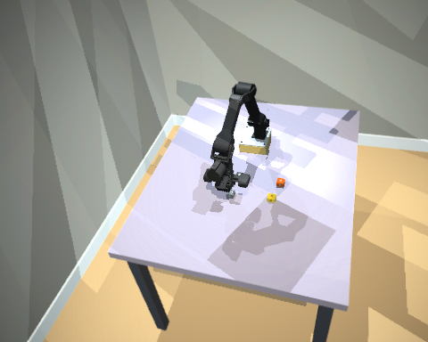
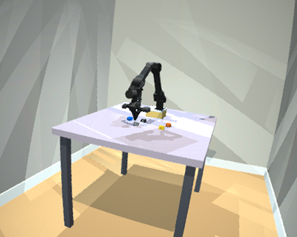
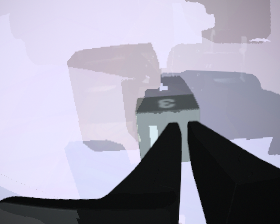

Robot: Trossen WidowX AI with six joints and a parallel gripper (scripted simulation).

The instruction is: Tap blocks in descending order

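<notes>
My gripper tip is now 180 mm to the right of the yellow block, 50 mm past it and 20 mm above it. Round my gripper tip: orange block 190 mm to the left, 140 mm behind, 20 mm below; then blue block 100 mm behind, 90 mm to the right, 20 mm below; then dark grey block 120 mm behind, 20 mm below.
</notes>
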